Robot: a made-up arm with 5 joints. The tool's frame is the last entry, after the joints.
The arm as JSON. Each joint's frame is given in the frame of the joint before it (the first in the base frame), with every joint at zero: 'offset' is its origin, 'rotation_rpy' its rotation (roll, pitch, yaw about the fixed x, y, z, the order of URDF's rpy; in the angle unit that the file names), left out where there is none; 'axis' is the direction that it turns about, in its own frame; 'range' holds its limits. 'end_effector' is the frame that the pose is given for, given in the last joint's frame.
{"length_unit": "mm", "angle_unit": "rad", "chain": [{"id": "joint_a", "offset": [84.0, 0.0, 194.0], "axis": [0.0, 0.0, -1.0], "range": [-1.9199, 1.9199]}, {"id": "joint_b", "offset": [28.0, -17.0, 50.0], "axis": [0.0, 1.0, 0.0], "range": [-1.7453, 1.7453]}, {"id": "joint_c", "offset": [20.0, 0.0, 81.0], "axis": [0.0, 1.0, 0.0], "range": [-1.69, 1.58]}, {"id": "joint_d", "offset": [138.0, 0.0, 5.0], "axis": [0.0, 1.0, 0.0], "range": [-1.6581, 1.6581]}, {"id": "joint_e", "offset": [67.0, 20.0, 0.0], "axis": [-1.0, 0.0, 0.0], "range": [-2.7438, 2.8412]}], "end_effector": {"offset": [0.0, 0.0, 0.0], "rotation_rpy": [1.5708, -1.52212, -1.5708]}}
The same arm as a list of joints. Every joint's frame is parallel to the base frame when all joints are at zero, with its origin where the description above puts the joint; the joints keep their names.
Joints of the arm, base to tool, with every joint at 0 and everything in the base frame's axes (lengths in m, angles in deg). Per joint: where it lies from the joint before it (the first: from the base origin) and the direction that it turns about. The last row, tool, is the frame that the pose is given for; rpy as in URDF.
joint_a: axis 0 0 -1 xyz 0.084 0 0.194
joint_b: axis 0 1 0 xyz 0.028 -0.017 0.05
joint_c: axis 0 1 0 xyz 0.02 0 0.081
joint_d: axis 0 1 0 xyz 0.138 0 0.005
joint_e: axis -1 0 0 xyz 0.067 0.02 0
tool: xyz 0 0 0 rpy 90 -87.21 -90
Joint limits (deg, base to tool): -110..110 -100..100 -96.83..90.53 -95..95 -157.21..162.79

